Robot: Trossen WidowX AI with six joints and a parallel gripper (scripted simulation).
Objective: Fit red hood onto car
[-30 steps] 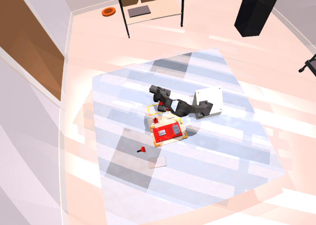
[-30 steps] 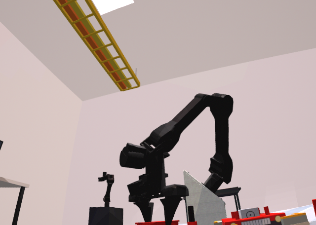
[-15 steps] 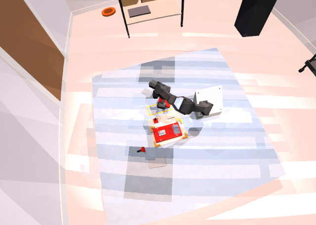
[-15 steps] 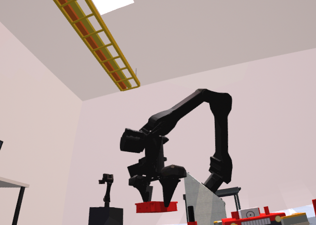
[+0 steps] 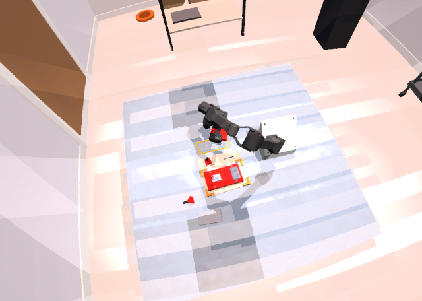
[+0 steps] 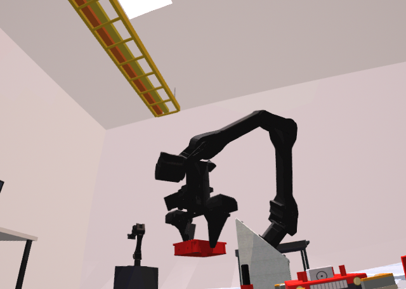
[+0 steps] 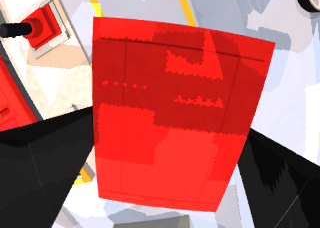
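Right now the grey engine block is 230 mm to the left of my gripper tip, 80 mm below it and 60 mm ahead of it. Also, from my gripper tip: red hood 10 mm above; jig 200 mm to the left, 90 mm below, 20 mm ahead.
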